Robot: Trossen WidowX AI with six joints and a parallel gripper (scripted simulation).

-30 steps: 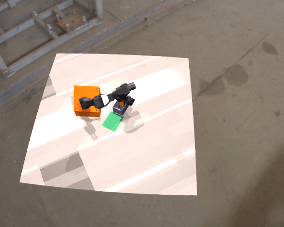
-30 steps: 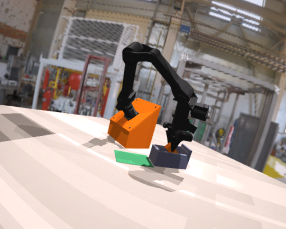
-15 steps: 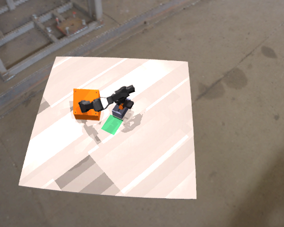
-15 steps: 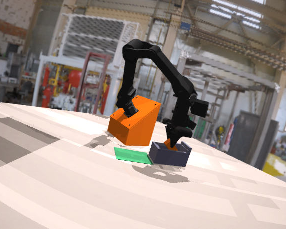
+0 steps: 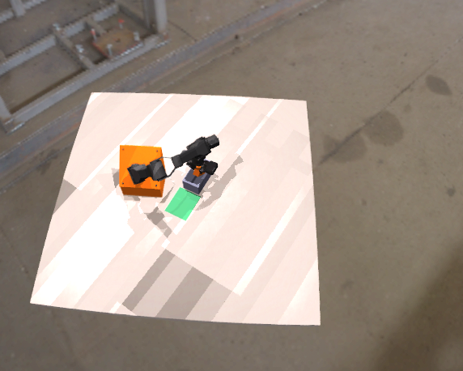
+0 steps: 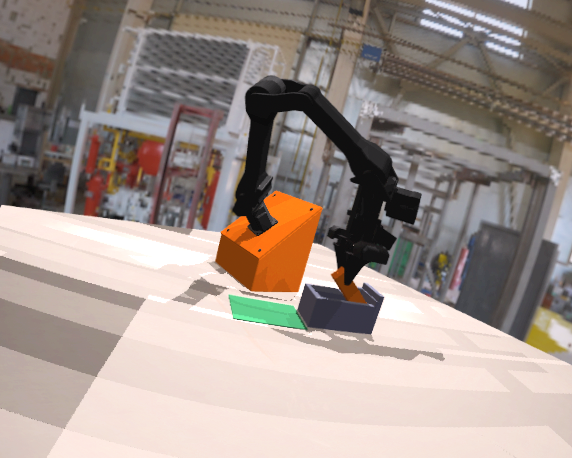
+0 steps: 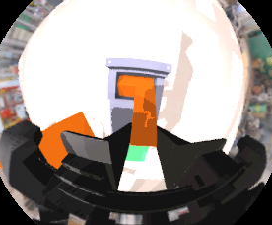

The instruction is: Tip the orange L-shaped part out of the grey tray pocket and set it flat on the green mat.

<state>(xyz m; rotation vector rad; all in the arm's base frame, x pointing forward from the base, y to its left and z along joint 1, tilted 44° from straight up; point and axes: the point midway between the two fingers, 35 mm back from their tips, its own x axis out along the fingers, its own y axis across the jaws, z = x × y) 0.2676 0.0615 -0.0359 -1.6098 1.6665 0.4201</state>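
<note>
Right now my gripper tip is 6 cm past the green mat, 13 cm to the left of it and 11 cm above it. Round my gripper tip: orange L-shaped part: 4 cm to the left, 3 cm below.
</note>
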